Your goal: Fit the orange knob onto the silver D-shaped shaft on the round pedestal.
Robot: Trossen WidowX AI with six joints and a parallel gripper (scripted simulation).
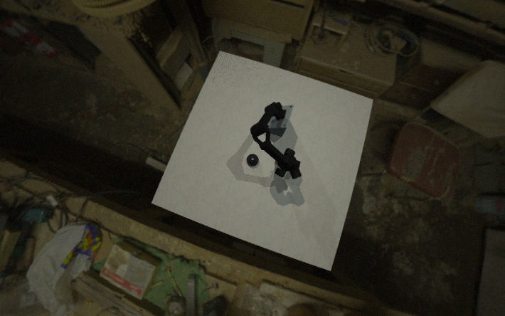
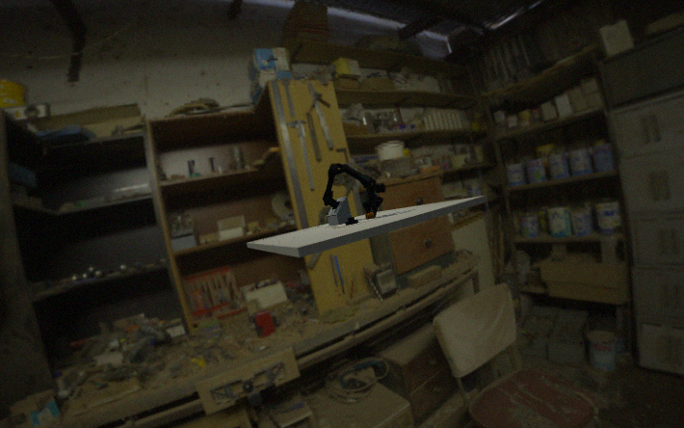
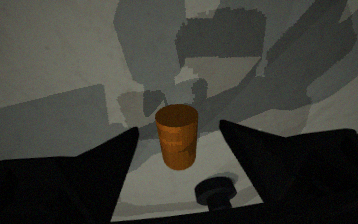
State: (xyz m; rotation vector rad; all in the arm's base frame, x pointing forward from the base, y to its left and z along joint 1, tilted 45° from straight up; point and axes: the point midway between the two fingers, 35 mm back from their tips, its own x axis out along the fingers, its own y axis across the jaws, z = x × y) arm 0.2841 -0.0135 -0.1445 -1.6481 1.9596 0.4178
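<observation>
The orange knob lies right at my gripper tip. Round my gripper tip: round dark pedestal 20 cm to the right, 3 cm ahead, 1 cm above.
</observation>
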